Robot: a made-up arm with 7 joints. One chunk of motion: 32 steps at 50 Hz.
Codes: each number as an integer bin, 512 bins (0 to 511) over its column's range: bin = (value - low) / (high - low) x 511, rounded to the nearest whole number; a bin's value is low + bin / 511 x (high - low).
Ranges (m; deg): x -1.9..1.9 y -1.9..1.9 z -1.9..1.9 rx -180..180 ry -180..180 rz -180..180
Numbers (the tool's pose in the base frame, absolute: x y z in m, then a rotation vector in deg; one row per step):
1: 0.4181 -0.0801 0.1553 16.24 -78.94 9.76
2: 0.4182 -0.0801 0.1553 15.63 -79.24 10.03
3: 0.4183 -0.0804 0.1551 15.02 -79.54 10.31
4: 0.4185 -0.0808 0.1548 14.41 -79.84 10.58
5: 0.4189 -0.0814 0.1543 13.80 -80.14 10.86
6: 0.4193 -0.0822 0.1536 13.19 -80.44 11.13
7: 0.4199 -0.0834 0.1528 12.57 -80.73 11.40
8: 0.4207 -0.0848 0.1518 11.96 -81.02 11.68
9: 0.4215 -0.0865 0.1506 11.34 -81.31 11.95
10: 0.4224 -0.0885 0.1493 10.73 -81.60 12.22
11: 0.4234 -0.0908 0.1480 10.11 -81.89 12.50
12: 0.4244 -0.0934 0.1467 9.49 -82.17 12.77
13: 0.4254 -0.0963 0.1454 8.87 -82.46 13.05
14: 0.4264 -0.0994 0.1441 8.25 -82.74 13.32
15: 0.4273 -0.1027 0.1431 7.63 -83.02 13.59
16: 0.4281 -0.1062 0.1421 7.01 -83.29 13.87
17: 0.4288 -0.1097 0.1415 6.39 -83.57 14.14
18: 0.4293 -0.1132 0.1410 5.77 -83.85 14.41
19: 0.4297 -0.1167 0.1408 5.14 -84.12 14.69
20: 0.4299 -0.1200 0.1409 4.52 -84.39 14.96
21: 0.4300 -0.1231 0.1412 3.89 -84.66 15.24
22: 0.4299 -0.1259 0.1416 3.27 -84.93 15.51
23: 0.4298 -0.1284 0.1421 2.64 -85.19 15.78
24: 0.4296 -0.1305 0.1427 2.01 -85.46 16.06
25: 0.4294 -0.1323 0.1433 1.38 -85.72 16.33
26: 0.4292 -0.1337 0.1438 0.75 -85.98 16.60
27: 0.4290 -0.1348 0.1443 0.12 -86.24 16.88
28: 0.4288 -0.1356 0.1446 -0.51 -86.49 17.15
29: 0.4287 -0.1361 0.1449 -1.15 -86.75 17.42
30: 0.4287 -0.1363 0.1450 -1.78 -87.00 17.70
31: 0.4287 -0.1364 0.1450 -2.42 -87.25 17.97
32: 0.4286 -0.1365 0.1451 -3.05 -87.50 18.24
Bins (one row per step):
1: 312 245 276 279 143 269
2: 312 245 276 278 143 270
3: 312 245 276 277 143 270
4: 312 245 276 276 142 271
5: 312 245 276 275 142 271
6: 312 244 276 274 141 271
7: 312 244 276 273 141 272
8: 312 244 276 272 140 272
9: 312 244 276 272 140 272
10: 312 244 276 271 140 273
11: 312 243 275 270 139 273
12: 313 243 275 269 139 274
13: 313 243 275 268 138 274
14: 313 242 275 267 138 274
15: 313 242 275 266 138 275
16: 313 241 275 265 137 275
17: 313 241 275 265 137 276
18: 313 240 274 264 136 276
19: 313 240 274 263 136 276
20: 313 239 274 262 136 277
21: 313 239 274 261 135 277
22: 313 239 275 260 135 278
23: 313 238 275 259 135 278
24: 313 238 275 258 134 278
25: 313 238 275 257 134 279
26: 313 238 275 257 133 279
27: 313 237 275 256 133 279
28: 313 237 275 255 133 280
29: 313 237 275 254 132 280
30: 313 237 275 253 132 281
31: 313 237 275 252 132 281
32: 313 237 275 251 131 281

